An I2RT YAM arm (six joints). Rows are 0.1 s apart.
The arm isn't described. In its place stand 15 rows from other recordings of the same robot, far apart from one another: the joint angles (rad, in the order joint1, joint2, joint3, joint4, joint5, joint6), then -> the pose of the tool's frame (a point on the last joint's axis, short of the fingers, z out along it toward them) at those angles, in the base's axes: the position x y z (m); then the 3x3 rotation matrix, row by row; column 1 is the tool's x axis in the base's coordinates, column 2 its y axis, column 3 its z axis.
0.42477 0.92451 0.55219 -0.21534 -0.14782 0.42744 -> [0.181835 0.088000 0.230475], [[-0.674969 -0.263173 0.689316], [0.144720 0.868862 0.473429], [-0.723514 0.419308 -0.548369]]
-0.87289 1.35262 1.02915 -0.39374 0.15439 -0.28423 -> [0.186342 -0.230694 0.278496], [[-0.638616 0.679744 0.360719], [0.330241 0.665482 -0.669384], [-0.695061 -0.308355 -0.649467]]
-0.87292 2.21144 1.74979 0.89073 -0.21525 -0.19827 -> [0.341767 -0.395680 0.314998], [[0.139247 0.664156 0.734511], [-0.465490 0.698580 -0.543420], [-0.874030 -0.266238 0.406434]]
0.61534 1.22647 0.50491 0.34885 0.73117 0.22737 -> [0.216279 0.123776 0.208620], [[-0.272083 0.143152 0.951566], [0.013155 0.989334 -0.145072], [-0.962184 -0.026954 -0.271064]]
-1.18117 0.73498 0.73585 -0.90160 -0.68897 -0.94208 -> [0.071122 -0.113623 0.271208], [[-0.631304 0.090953 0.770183], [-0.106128 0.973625 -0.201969], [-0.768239 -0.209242 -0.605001]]
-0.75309 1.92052 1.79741 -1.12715 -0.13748 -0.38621 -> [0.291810 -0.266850 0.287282], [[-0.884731 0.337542 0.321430], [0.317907 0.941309 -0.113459], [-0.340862 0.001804 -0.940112]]
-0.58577 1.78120 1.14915 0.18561 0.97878 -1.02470 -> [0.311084 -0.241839 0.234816], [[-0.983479 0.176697 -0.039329], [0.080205 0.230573 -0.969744], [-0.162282 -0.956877 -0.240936]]
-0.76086 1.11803 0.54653 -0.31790 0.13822 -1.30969 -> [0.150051 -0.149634 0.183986], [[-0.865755 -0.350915 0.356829], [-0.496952 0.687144 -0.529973], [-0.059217 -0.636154 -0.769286]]
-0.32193 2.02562 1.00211 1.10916 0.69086 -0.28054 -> [0.387231 -0.153067 0.181347], [[-0.156285 0.835488 0.526816], [-0.172817 0.502012 -0.847419], [-0.972476 -0.223481 0.065930]]
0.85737 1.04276 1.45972 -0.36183 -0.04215 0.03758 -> [0.127197 0.149256 0.501661], [[0.006617 -0.783789 0.620993], [0.065005 0.620030 0.781881], [-0.997863 0.035194 0.055053]]
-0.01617 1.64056 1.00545 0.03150 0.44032 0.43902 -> [0.358369 -0.020971 0.219527], [[-0.358370 0.572068 0.737773], [0.390355 0.809685 -0.438216], [-0.848053 0.130950 -0.513476]]
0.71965 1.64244 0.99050 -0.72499 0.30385 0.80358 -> [0.225754 0.183699 0.169924], [[-0.933762 0.124738 0.335453], [0.094953 0.990051 -0.103841], [-0.345068 -0.065110 -0.936317]]
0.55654 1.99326 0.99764 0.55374 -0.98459 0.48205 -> [0.321046 0.234664 0.141284], [[-0.753623 -0.657125 -0.015455], [-0.166813 0.168460 0.971491], [-0.635788 0.734716 -0.236572]]
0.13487 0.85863 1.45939 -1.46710 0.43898 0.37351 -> [0.085728 -0.003636 0.420382], [[-0.647875 0.416128 0.638041], [0.245404 0.906965 -0.342333], [-0.721135 -0.065211 -0.689719]]
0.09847 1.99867 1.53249 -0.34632 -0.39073 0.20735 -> [0.445385 0.057624 0.219555], [[-0.779388 -0.195279 0.595332], [0.114283 0.889939 0.441530], [-0.616031 0.412159 -0.671290]]
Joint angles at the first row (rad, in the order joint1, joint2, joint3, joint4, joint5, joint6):
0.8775 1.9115 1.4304 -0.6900 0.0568 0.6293
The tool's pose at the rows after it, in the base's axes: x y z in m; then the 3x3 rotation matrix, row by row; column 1 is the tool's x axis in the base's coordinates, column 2 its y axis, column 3 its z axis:
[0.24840 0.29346 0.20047], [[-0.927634 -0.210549 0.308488], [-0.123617 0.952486 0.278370], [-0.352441 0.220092 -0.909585]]
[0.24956 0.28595 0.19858], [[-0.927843 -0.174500 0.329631], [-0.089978 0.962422 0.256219], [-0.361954 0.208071 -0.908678]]
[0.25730 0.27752 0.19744], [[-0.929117 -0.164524 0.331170], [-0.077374 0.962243 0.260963], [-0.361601 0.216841 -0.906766]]
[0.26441 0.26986 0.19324], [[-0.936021 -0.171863 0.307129], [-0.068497 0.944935 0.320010], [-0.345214 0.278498 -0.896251]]
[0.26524 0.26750 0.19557], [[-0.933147 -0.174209 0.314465], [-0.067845 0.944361 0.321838], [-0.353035 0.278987 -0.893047]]
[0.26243 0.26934 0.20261], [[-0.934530 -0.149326 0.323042], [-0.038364 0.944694 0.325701], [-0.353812 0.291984 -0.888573]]
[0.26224 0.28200 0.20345], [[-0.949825 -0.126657 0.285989], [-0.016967 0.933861 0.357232], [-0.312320 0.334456 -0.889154]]
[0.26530 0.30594 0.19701], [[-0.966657 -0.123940 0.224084], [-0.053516 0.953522 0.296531], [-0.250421 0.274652 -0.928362]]
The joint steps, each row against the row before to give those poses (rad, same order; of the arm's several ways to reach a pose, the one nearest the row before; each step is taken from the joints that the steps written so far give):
-0.0038 -0.0491 -0.0733 0.0493 0.0010 0.0560
-0.0127 -0.0154 -0.0278 0.0106 0.0254 0.0189
-0.0314 -0.0051 -0.0125 0.0146 -0.0151 -0.0167
-0.0345 -0.0069 -0.0316 0.0541 -0.0729 -0.0183
-0.0058 -0.0087 -0.0030 0.0014 0.0013 -0.0073
0.0095 -0.0131 0.0106 -0.0138 0.0078 0.0363
0.0196 0.0329 0.0459 -0.0155 -0.0396 0.0527
0.0358 0.1097 0.1393 -0.1236 0.0095 0.0161

